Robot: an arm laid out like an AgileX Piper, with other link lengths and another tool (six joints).
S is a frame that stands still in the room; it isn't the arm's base.
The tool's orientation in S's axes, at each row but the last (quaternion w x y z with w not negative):
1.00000, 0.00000, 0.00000, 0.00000
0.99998, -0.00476, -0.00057, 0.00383
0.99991, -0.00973, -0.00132, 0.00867
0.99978, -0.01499, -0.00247, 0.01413
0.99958, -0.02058, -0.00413, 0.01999
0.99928, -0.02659, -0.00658, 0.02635
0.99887, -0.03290, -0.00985, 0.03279
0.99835, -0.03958, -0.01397, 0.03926
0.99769, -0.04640, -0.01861, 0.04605
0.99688, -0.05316, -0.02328, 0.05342
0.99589, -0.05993, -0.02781, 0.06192
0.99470, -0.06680, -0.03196, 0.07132
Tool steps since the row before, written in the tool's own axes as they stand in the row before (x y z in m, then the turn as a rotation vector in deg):
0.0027, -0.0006, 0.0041, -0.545, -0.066, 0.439
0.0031, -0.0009, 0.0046, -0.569, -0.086, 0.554
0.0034, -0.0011, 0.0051, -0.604, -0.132, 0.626
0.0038, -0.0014, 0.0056, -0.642, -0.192, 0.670
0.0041, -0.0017, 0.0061, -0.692, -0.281, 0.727
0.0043, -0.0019, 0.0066, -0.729, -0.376, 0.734
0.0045, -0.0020, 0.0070, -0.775, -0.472, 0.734
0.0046, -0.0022, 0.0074, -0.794, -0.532, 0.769
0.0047, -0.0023, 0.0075, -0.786, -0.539, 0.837
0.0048, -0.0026, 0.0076, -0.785, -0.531, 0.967
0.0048, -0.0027, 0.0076, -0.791, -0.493, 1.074
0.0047, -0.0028, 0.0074, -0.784, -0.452, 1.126
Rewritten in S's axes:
0.0027, -0.0006, 0.0041, -0.545, -0.066, 0.439
0.0031, -0.0008, 0.0046, -0.569, -0.085, 0.554
0.0034, -0.0009, 0.0051, -0.603, -0.130, 0.627
0.0038, -0.0011, 0.0057, -0.640, -0.190, 0.673
0.0041, -0.0013, 0.0062, -0.687, -0.279, 0.733
0.0043, -0.0013, 0.0067, -0.719, -0.375, 0.744
0.0045, -0.0012, 0.0072, -0.759, -0.473, 0.750
0.0045, -0.0012, 0.0077, -0.774, -0.532, 0.789
0.0046, -0.0012, 0.0078, -0.768, -0.532, 0.858
0.0046, -0.0013, 0.0080, -0.775, -0.510, 0.986
0.0046, -0.0012, 0.0081, -0.792, -0.461, 1.087
0.0045, -0.0011, 0.0080, -0.795, -0.413, 1.133

